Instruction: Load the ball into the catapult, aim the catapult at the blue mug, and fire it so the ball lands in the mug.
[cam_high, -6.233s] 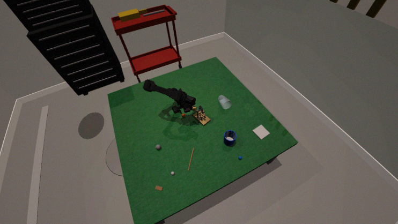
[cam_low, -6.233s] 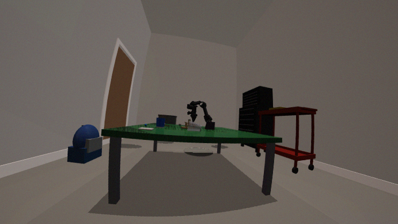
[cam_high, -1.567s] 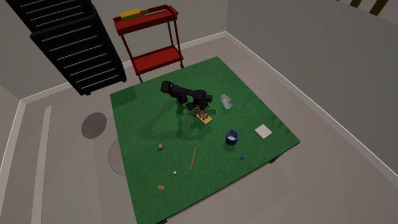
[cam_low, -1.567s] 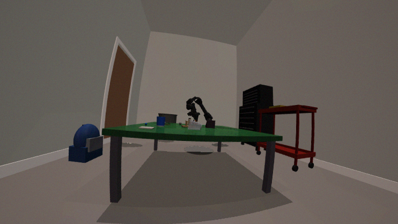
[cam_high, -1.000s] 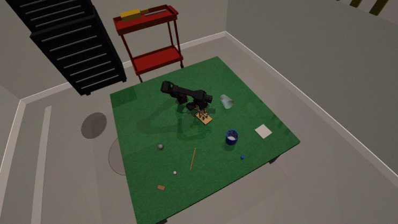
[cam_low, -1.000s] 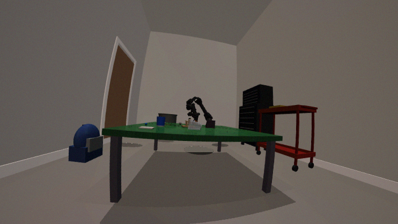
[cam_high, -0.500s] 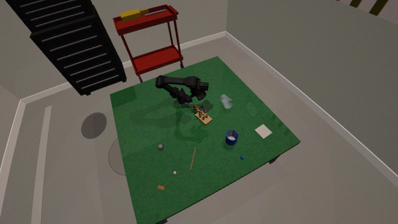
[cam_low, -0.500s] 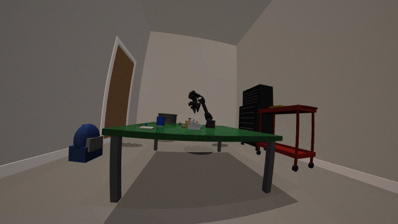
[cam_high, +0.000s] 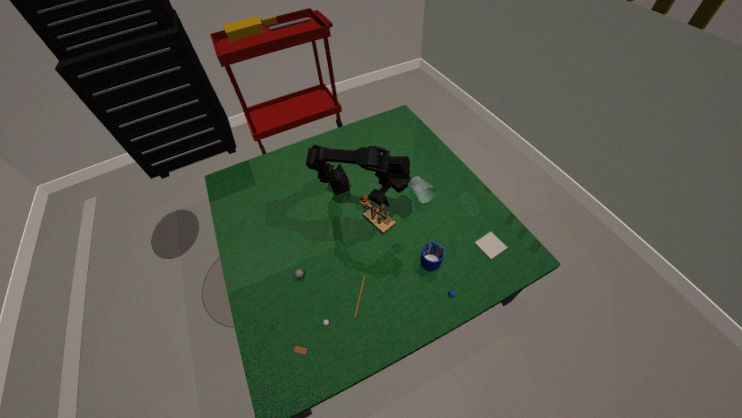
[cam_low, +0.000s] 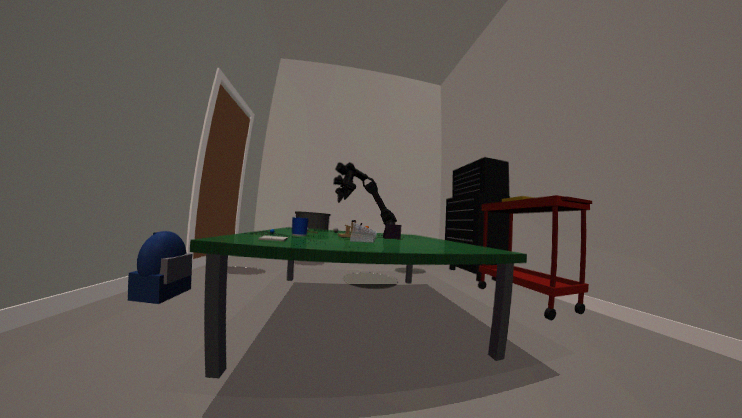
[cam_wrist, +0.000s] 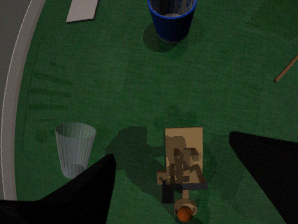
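Right now the orange ball is 17 cm behind my gripper tip, 8 cm to the right of it and 16 cm below it. The rest, counted from my gripper tip: wooden catapult (11 cm behind, 5 cm to the right, 17 cm below); blue mug (22 cm ahead, 6 cm to the left, 19 cm below); wooden stick (24 cm ahead, 27 cm to the right, 21 cm below).
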